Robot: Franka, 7 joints.
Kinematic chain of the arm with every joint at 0, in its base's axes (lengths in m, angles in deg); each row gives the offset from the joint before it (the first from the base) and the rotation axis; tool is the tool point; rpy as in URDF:
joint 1: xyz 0 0 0.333 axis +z
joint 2: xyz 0 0 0 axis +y
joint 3: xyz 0 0 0.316 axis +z
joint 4: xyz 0.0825 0 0 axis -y
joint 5: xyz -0.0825 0 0.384 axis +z
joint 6: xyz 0 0 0 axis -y
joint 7: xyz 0.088 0 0 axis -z
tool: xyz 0 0 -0.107 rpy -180 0 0
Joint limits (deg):
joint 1: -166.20..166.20
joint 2: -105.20..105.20
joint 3: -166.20..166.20
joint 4: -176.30..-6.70
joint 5: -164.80..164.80
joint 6: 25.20..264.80
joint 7: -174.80..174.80
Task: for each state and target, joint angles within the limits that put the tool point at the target. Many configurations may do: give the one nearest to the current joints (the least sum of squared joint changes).
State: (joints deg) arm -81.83 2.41 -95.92 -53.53 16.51 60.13 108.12
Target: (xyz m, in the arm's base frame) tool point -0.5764 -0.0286 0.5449
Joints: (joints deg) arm -57.51 -28.67 -109.44 -83.59 12.03 73.51 108.12
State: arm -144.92 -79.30 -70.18 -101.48 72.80 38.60 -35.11
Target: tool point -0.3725 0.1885 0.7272
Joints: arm -112.41 -50.66 -70.98 -102.82 76.07 58.35 -35.11
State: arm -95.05 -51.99 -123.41 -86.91 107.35 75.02 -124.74
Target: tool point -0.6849 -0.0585 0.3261
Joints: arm -46.72 -66.02 -119.22 -95.51 107.84 87.07 -124.74
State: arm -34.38 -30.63 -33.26 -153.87 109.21 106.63 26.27
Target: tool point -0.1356 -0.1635 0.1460
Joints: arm -71.01 -7.56 -66.40 -176.30 108.18 138.30 26.27
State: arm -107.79 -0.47 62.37 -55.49 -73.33 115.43 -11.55
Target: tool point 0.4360 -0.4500 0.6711
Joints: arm -99.71 11.23 65.75 -86.64 -68.96 111.29 -11.55
